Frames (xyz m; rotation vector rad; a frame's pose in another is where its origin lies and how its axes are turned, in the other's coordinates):
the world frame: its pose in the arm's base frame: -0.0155 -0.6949 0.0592 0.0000 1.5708 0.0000
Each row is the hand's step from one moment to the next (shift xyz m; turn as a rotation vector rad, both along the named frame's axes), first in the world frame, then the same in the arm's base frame.
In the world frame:
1: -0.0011 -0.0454 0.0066 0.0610 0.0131 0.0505
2: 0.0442 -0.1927 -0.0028 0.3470 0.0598 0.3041
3: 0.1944 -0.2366 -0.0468 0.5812 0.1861 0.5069
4: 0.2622 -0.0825 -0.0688 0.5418 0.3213 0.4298
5: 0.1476 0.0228 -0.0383 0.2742 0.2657 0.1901
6: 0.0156 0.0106 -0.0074 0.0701 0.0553 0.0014
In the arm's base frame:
1: 0.0066 -0.0454 0.0011 0.0505 0.0131 -0.0610
2: -0.0028 -0.1927 -0.0442 0.3041 0.0598 -0.3470
3: -0.0468 -0.2366 -0.1944 0.5069 0.1861 -0.5812
4: -0.0688 -0.0825 -0.2622 0.4298 0.3213 -0.5418
5: -0.0383 0.0228 -0.1476 0.1901 0.2657 -0.2742
6: -0.0074 0.0106 -0.0156 0.0014 0.0553 -0.0701

